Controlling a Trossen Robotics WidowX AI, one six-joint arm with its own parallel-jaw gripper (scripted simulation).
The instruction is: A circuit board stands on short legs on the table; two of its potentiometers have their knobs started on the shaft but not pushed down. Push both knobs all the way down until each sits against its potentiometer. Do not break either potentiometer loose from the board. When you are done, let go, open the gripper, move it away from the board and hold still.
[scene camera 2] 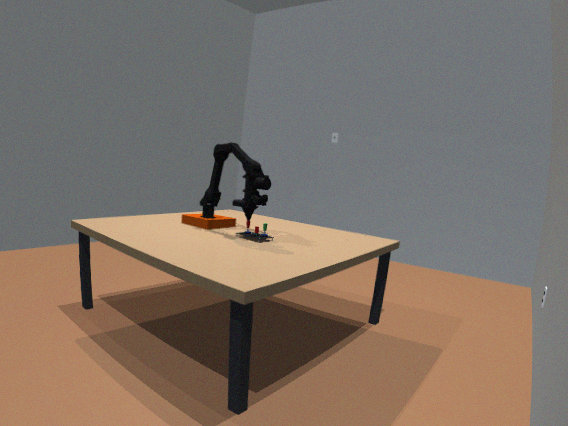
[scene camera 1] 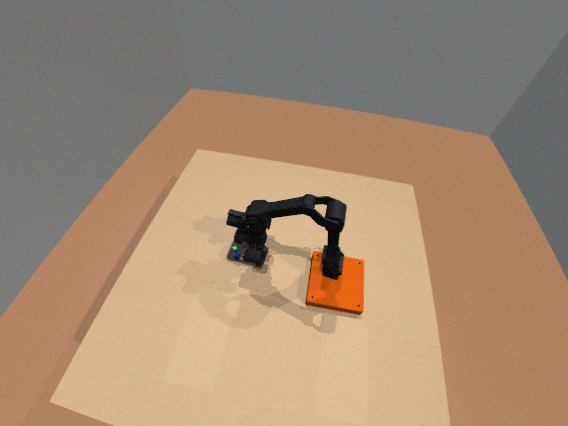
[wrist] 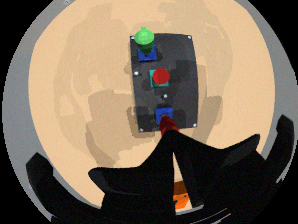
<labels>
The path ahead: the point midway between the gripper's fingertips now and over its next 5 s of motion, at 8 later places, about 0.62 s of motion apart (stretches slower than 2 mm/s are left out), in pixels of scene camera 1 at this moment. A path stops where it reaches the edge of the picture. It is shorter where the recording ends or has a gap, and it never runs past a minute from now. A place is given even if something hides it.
My gripper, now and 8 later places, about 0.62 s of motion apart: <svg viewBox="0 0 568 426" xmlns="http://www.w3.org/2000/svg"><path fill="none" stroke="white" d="M258 250L258 250L258 251L258 251L258 251L258 250L252 248L246 246L241 245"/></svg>
</labels>
